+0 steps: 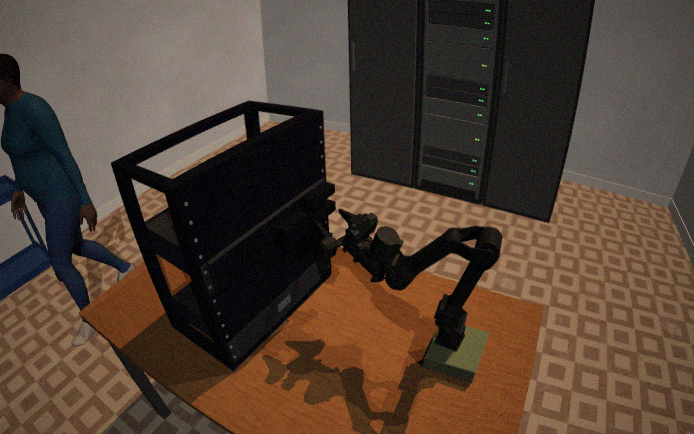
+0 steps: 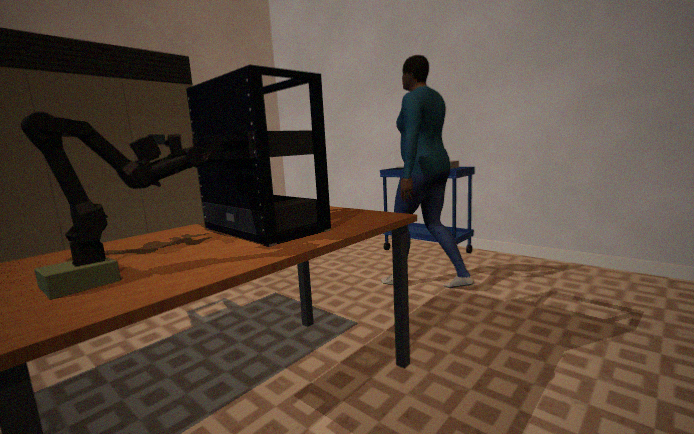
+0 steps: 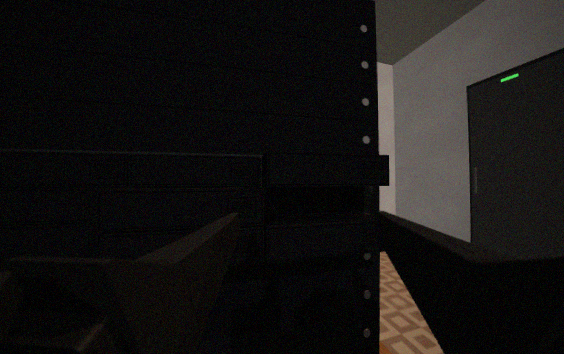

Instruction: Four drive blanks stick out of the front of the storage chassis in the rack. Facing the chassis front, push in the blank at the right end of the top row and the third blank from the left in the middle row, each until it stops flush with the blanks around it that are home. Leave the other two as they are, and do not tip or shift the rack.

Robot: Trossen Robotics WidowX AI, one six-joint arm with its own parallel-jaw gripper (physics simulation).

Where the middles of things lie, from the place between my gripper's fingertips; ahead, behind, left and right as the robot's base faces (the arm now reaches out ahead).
My hand is 200 mm short of the black rack (image 1: 242, 224), 130 mm to the right of it and 50 mm above it.
